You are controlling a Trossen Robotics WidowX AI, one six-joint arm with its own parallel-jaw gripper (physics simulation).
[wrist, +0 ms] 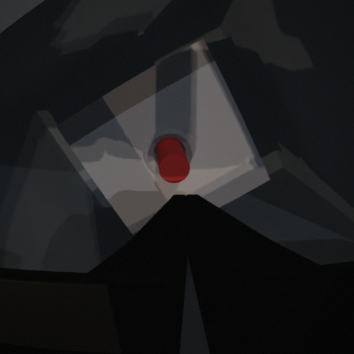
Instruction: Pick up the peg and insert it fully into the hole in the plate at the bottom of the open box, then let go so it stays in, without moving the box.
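The red peg [173, 162] stands in the round hole near the middle of the pale plate [220, 120], its upper end tipped a little toward the gripper side of the view. The dark rim of the hole shows around the peg's base. How deep the peg sits is hard to tell. The plate lies at the bottom of the open box [46, 120], whose walls rise around it. My gripper [184, 206] is shut and empty, its black fingertips together just below the peg in the view. The fingers cover the plate's lower corner.
The box's walls stand on all sides of the plate, with the right wall's edge [277, 159] near the fingers. A dark shadow band runs across the plate above the peg. The surroundings are dim.
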